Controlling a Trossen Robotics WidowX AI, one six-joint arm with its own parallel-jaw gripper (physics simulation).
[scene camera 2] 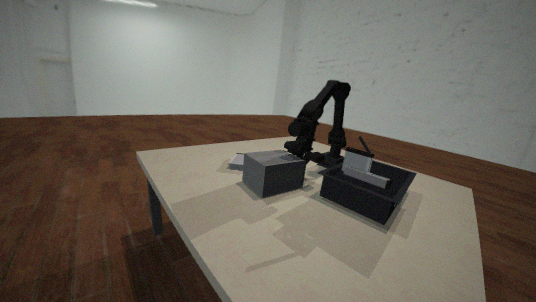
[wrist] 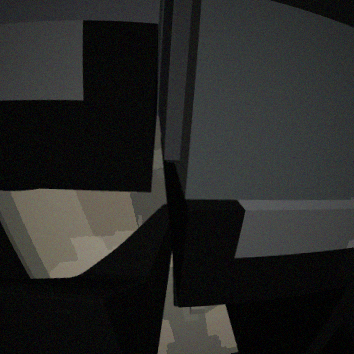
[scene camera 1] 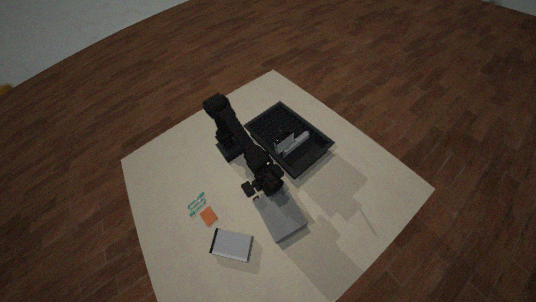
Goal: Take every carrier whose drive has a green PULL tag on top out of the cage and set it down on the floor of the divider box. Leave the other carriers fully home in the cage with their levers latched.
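Seen in the pictures: arm's base, link origin: [scene camera 2: 334,155] [scene camera 1: 228,143].
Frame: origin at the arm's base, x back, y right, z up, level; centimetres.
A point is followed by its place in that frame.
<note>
The grey cage [scene camera 1: 285,219] @(y -1.1, x -51.0, z 5.9 cm) [scene camera 2: 273,174] @(y -7.9, x -53.3, z 2.3 cm) stands on the table, and its grey face [wrist: 274,105] fills the right of the wrist view. My gripper [scene camera 1: 256,193] @(y -2.3, x -32.6, z -1.5 cm) [scene camera 2: 297,153] [wrist: 188,211] @(y -2.3, x -32.6, z -1.5 cm) is at the cage end that faces the arm, low over the table. It is shut on a thin grey carrier lever [wrist: 176,88] that stands upright between the fingers. The black divider box [scene camera 1: 313,160] @(y -27.8, x -37.3, z 3.1 cm) [scene camera 2: 356,198] @(y -30.5, x -35.6, z -1.2 cm) stands to the right of the arm. A light grey carrier [scene camera 1: 285,143] @(y -22.2, x -23.2, z 6.4 cm) [scene camera 2: 358,161] @(y -23.2, x -23.2, z 7.6 cm) with a green tag [scene camera 1: 275,147] @(y -17.2, x -21.9, z 6.2 cm) rests in it.
A teal cable loop [scene camera 1: 196,204] @(y 30.5, x -17.8, z -5.6 cm), an orange pad [scene camera 1: 208,216] @(y 27.6, x -27.0, z -5.5 cm) and a grey book-like block [scene camera 1: 231,245] @(y 23.7, x -45.1, z -3.3 cm) [scene camera 2: 237,160] @(y 22.8, x -48.3, z -3.4 cm) lie left of the cage. The arm's base [scene camera 1: 229,148] @(y 0.9, x -3.9, z 0.9 cm) stands behind the gripper. The table edge [scene camera 2: 177,222] @(y -5.8, x -84.9, z -6.6 cm) runs along the near left.
</note>
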